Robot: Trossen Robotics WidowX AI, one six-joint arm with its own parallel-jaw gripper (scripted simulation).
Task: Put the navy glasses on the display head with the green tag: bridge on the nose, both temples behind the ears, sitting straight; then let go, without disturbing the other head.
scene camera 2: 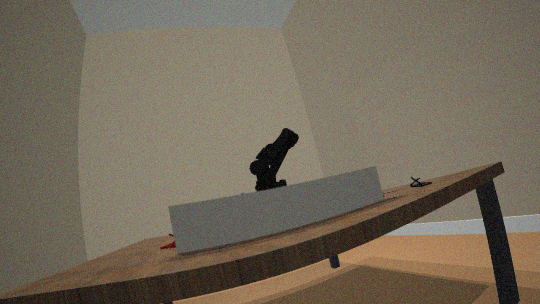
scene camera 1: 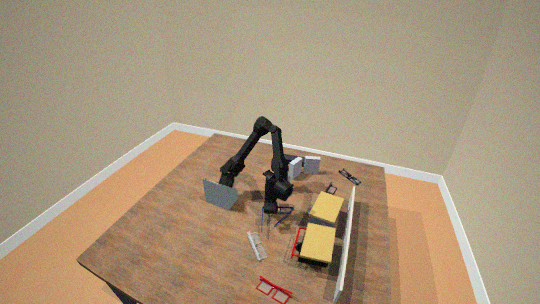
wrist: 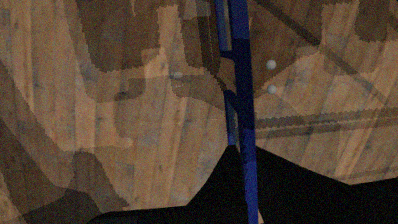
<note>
In view: my gripper (wrist: 238, 152) and a long white panel (scene camera 2: 197, 225).
</note>
